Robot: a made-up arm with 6 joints.
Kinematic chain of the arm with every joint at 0, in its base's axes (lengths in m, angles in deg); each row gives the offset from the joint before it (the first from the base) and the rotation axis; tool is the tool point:
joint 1: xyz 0 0 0.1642 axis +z
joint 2: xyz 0 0 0 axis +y
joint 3: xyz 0 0 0.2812 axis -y
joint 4: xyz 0 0 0 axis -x
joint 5: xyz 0.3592 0 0 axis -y
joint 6: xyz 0 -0.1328 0 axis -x
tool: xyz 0 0 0
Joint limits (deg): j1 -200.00..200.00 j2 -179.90..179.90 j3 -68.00..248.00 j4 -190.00..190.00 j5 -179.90..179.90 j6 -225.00..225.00
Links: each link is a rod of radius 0.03 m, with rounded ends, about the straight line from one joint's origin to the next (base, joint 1, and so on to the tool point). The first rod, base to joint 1, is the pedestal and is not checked.
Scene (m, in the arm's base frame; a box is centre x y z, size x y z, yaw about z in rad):
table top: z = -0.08
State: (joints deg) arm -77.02 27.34 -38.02 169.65 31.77 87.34
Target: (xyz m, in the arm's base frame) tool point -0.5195 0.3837 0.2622
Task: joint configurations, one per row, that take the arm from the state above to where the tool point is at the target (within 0.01 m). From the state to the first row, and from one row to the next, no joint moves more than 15 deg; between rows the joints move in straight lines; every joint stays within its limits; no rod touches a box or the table.
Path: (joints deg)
1: -70.93 12.62 -25.90 165.14 31.77 87.34
2: -64.84 -2.10 -13.78 160.63 31.77 87.34
3: -58.75 -16.83 -1.66 156.12 31.77 87.34
4: -52.66 -31.55 10.46 151.61 31.77 87.34
5: -46.57 -46.27 22.59 147.10 31.77 87.34
6: -40.48 -60.99 34.71 142.59 31.77 87.34
7: -34.39 -75.71 46.83 138.09 31.77 87.34
8: -28.30 -90.44 58.95 133.58 31.77 87.34

